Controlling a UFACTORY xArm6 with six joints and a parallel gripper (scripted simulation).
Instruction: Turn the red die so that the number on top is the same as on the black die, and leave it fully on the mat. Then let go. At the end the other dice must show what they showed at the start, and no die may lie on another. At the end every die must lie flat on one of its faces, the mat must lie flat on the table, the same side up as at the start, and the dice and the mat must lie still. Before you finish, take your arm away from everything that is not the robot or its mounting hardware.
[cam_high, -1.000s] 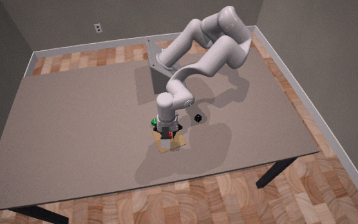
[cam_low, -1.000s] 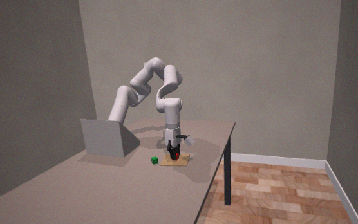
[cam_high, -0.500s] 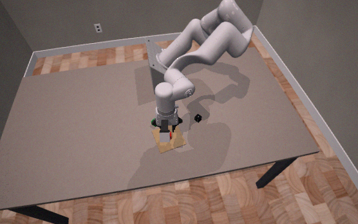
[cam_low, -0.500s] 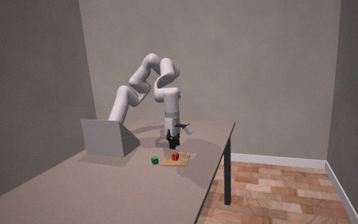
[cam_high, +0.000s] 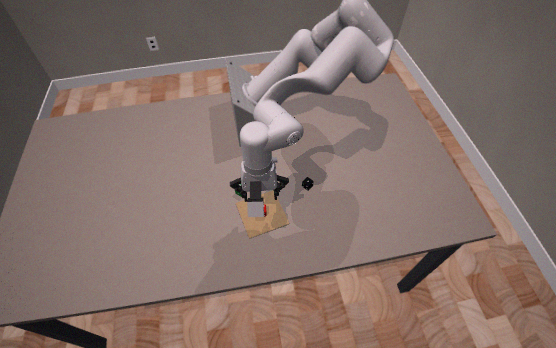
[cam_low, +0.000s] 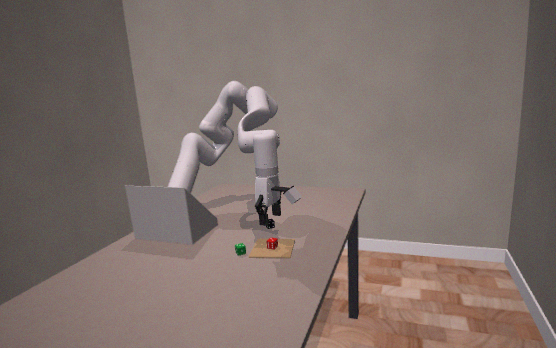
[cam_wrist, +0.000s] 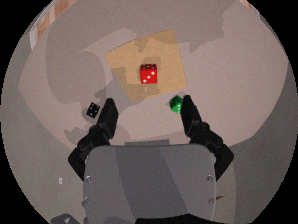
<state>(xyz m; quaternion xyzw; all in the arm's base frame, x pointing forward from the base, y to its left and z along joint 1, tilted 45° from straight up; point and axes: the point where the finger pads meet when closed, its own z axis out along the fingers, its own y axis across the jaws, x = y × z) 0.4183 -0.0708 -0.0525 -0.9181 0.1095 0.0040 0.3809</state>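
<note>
My hand is 10 cm above the red die. Also, from my hand: black die: 18 cm to the left, 10 cm below, 6 cm behind; then green die: 10 cm below, 10 cm behind, 5 cm to the right; then tan mat: 11 cm below.
</note>
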